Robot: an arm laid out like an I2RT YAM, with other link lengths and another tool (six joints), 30 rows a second.
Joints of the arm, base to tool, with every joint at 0 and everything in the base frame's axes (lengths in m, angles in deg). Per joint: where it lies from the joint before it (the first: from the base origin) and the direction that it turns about. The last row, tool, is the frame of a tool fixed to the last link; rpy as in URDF.
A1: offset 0 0 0.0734 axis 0 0 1
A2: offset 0.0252 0.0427 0.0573 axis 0 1 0
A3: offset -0.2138 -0.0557 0 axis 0 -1 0
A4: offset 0.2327 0.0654 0.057 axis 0 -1 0
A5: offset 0.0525 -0.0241 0.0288 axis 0 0 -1
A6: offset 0.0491 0 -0.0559 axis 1 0 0
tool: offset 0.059 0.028 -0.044 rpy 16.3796 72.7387 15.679
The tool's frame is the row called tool.
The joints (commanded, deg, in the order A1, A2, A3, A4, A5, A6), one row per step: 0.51, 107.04, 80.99, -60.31, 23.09, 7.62; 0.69, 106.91, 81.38, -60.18, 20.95, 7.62; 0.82, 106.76, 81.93, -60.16, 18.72, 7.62; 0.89, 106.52, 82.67, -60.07, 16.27, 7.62; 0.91, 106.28, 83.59, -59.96, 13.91, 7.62; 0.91, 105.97, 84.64, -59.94, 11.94, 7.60; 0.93, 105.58, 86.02, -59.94, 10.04, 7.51; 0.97, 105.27, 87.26, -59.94, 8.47, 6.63; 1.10, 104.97, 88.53, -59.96, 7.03, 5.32; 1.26, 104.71, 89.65, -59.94, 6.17, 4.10; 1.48, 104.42, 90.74, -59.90, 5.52, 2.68; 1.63, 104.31, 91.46, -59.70, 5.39, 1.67; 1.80, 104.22, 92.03, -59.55, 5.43, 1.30; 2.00, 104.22, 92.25, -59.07, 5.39, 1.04
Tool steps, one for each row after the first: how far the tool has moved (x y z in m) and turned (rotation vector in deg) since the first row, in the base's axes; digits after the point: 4 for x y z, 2 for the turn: 0.0018, 0.0051, 0.0013, 2.14, -0.63, 0.33; 0.0039, 0.0101, 0.0035, 4.37, -1.32, 0.64; 0.0069, 0.0153, 0.0068, 6.83, -2.35, 0.96; 0.0105, 0.0201, 0.0109, 9.18, -3.59, 1.28; 0.0143, 0.0241, 0.0161, 11.15, -4.93, 1.62; 0.0189, 0.0279, 0.0231, 13.03, -6.64, 2.13; 0.0224, 0.0306, 0.0294, 14.47, -7.91, 3.40; 0.0255, 0.0332, 0.0358, 15.69, -9.07, 5.20; 0.0281, 0.0349, 0.0414, 16.32, -10.13, 6.86; 0.0305, 0.0363, 0.0470, 16.68, -11.16, 8.76; 0.0325, 0.0366, 0.0501, 16.59, -11.91, 10.05; 0.0343, 0.0372, 0.0527, 16.45, -12.60, 10.68; 0.0361, 0.0382, 0.0534, 16.42, -13.21, 11.24
